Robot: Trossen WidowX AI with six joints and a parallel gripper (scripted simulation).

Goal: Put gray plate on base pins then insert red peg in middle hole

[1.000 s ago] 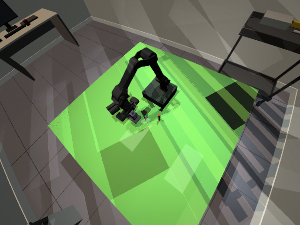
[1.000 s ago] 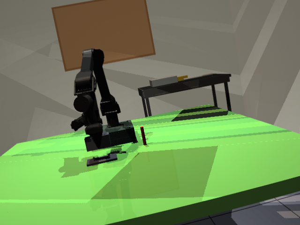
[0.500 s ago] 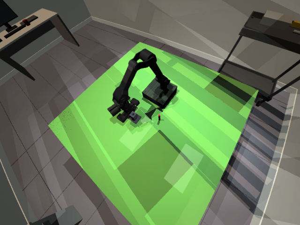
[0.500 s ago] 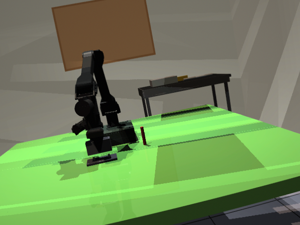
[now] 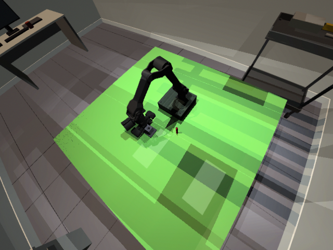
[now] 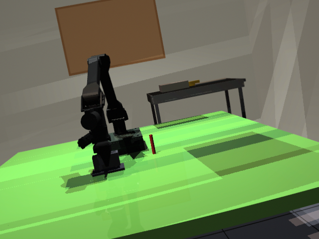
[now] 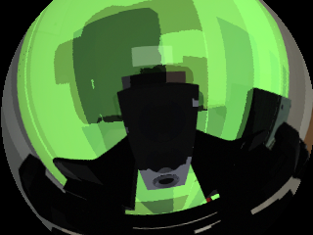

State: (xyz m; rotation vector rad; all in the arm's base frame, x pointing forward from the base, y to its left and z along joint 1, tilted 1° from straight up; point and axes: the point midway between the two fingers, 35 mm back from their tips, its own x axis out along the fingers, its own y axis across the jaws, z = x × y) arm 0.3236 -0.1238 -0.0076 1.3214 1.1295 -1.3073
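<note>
Now: the red peg 7 cm behind my gripper tip, 20 cm to the left of it and 2 cm above it. The rest, counted from my gripper tip: gray plate 3 cm above.
</note>
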